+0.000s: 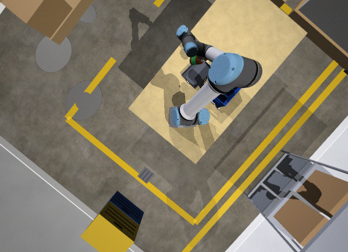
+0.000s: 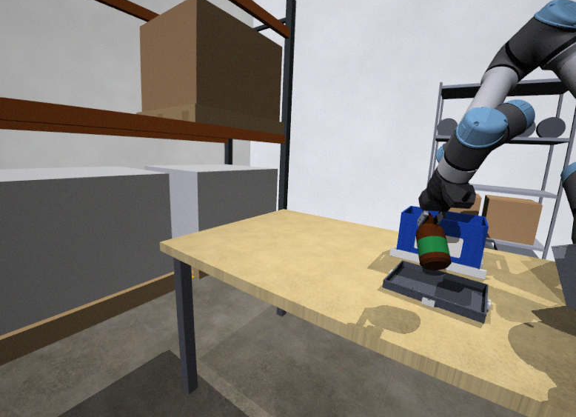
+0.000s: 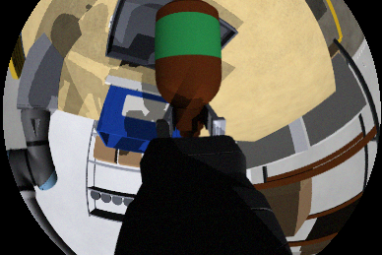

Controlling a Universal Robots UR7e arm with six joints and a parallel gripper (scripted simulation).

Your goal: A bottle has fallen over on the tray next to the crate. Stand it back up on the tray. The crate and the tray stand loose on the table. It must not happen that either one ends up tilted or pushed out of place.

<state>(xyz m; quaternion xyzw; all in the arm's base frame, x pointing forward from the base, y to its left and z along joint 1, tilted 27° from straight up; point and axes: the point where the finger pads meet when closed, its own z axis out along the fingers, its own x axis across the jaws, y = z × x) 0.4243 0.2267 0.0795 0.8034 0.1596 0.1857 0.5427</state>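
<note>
Now: hand 40 mm above the bottle, 30 mm to the right of it and 10 mm past it. The rest, counted from my hand: dark grey tray (190 mm below, 50 mm behind, 10 mm to the right); then blue crate (300 mm to the right, 120 mm below, 40 mm behind).
</note>
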